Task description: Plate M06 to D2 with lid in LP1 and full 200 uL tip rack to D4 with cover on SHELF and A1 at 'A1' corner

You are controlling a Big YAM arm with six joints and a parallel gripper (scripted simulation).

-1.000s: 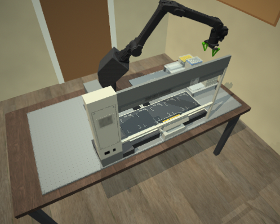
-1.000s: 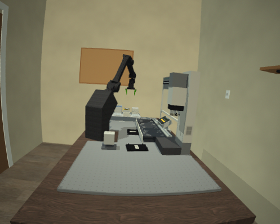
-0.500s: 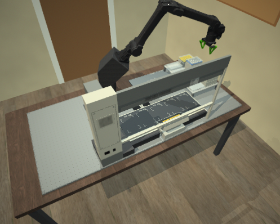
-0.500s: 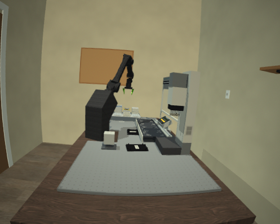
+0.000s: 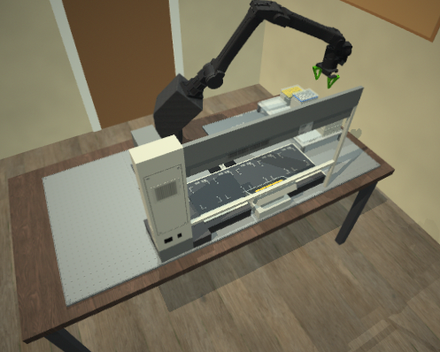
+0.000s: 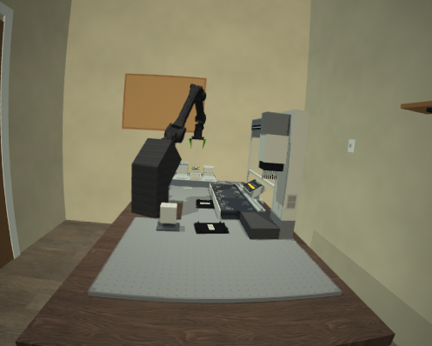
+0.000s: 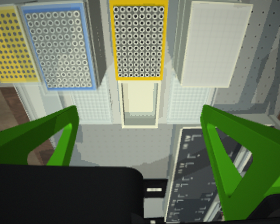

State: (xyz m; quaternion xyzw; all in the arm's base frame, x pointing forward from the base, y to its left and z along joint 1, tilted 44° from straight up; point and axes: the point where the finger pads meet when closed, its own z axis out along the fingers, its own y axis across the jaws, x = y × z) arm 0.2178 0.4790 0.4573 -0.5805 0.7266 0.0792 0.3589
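The yellow-framed tip rack lies 19 cm below my hand. From my hand the other things lie so: shelf unit (6 cm behind, 6 cm to the right, 24 cm below); cream item (1 cm behind, 13 cm to the right, 23 cm below); shelf label (7 cm behind, 22 cm to the right, 30 cm below).
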